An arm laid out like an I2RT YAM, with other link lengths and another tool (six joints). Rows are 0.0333 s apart.
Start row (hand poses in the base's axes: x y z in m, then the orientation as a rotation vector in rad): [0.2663 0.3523 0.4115 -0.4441 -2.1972 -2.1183]
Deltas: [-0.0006 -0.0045 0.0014 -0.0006 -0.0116 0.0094]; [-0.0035 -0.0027 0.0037 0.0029 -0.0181 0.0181]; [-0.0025 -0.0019 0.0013 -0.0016 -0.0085 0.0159]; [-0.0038 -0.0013 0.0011 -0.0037 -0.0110 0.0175]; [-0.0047 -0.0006 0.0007 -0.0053 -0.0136 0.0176]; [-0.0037 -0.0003 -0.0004 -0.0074 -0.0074 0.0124]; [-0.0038 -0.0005 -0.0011 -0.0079 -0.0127 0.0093]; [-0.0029 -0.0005 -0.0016 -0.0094 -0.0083 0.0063]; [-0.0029 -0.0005 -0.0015 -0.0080 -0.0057 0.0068]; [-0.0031 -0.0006 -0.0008 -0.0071 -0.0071 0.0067]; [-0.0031 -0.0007 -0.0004 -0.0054 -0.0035 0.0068]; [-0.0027 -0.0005 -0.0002 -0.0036 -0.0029 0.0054]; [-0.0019 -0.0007 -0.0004 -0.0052 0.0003 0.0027]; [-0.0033 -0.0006 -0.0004 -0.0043 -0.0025 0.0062]
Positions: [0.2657 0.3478 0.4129 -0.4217 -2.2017 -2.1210]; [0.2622 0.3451 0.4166 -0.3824 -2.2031 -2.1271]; [0.2597 0.3432 0.4179 -0.3554 -2.2049 -2.1231]; [0.2559 0.3419 0.4190 -0.3242 -2.2098 -2.1176]; [0.2512 0.3413 0.4197 -0.2904 -2.2176 -2.1118]; [0.2475 0.3410 0.4193 -0.2690 -2.2258 -2.1024]; [0.2437 0.3405 0.4182 -0.2460 -2.2384 -2.0970]; [0.2408 0.3400 0.4166 -0.2309 -2.2511 -2.0887]; [0.2379 0.3395 0.4151 -0.2177 -2.2606 -2.0801]; [0.2348 0.3389 0.4143 -0.2032 -2.2698 -2.0733]; [0.2317 0.3382 0.4139 -0.1920 -2.2751 -2.0661]; [0.2290 0.3377 0.4137 -0.1830 -2.2786 -2.0612]; [0.2271 0.3370 0.4133 -0.1804 -2.2830 -2.0540]; [0.2238 0.3364 0.4129 -0.1709 -2.2866 -2.0477]
